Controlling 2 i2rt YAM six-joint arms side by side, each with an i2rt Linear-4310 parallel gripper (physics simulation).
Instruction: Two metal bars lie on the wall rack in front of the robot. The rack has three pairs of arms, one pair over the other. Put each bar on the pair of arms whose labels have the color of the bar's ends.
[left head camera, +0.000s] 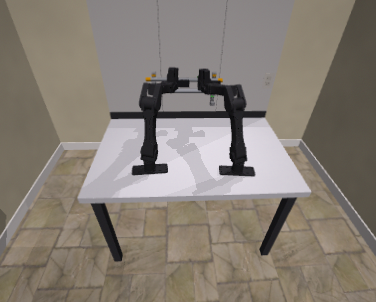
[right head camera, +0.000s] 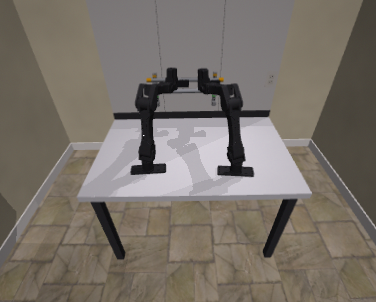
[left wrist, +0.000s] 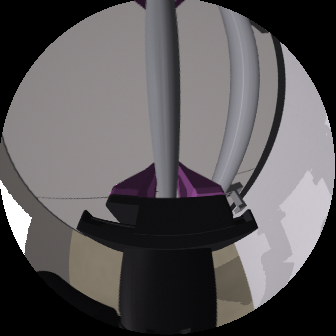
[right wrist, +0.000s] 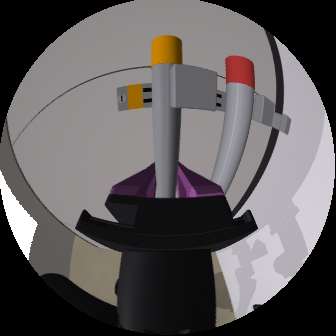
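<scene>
The orange-ended grey bar is roughly level, in front of the wall rack's top pair of arms. My left gripper and my right gripper are both shut on it, inward of its ends. In the right wrist view, the orange label and a rack arm's block lie on either side of the bar; contact cannot be told. The red-ended grey bar lies lower, beside a rack arm. Its rack label is hidden.
Green labels show on lower rack parts, below the red-ended bar. Two thin lines run up the wall above the rack. The white table stands below, with both arm bases on it.
</scene>
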